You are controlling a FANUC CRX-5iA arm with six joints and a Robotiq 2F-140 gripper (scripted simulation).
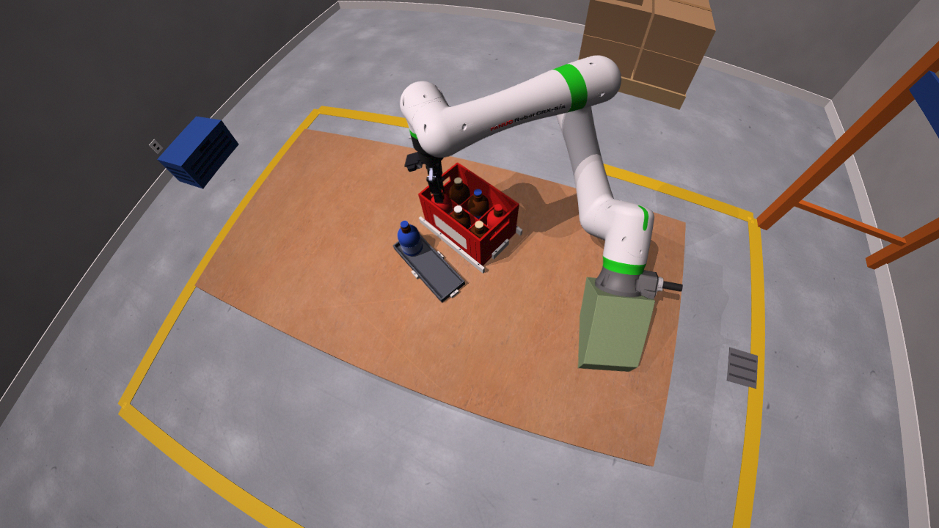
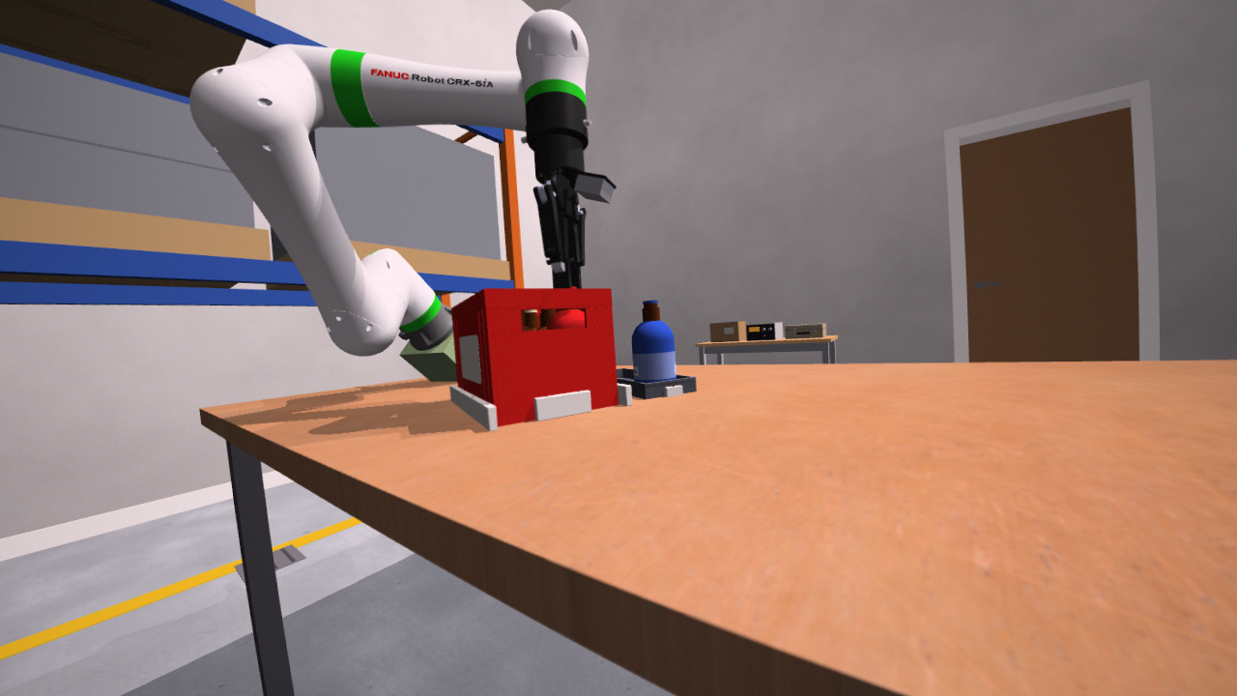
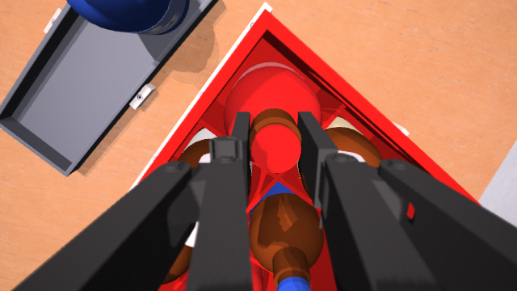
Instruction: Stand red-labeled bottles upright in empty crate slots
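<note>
Right now the red crate is 100 mm below my hand and 100 mm behind it. From my hand the other things lie so: grey tray 180 mm to the left, 170 mm below, 10 mm behind; blue-labeled bottle 130 mm to the left, 100 mm below, 70 mm ahead.
</note>
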